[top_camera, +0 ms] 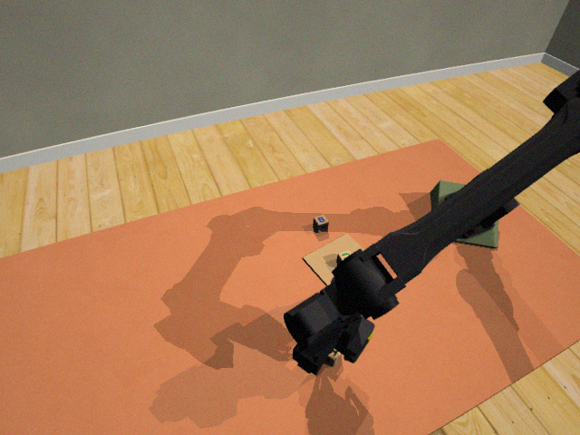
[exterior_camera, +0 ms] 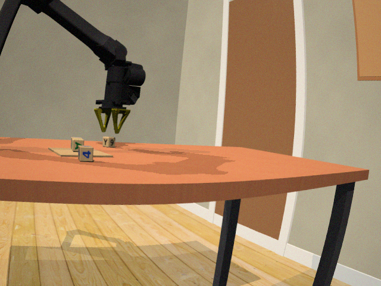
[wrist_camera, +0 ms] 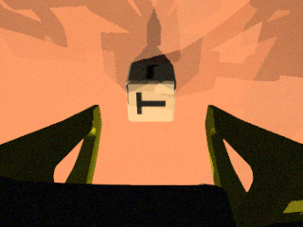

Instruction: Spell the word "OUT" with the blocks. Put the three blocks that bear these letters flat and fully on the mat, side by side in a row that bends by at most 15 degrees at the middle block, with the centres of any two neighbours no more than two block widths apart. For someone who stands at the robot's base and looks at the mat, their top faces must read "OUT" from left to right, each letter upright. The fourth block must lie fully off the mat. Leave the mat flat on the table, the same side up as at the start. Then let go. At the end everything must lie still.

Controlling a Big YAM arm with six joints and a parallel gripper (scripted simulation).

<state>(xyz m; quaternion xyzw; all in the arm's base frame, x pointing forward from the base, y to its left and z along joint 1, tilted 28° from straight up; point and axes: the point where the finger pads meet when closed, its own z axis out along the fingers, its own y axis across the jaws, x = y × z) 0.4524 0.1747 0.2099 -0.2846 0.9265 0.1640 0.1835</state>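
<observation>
My hand is 11 cm past the tan mat, 20 cm to the left of it and 5 cm above it. The rest, counted from my hand: O block (11 cm behind, 16 cm to the right, 3 cm below); then wooden block (9 cm behind, 33 cm to the right, 4 cm below).
</observation>
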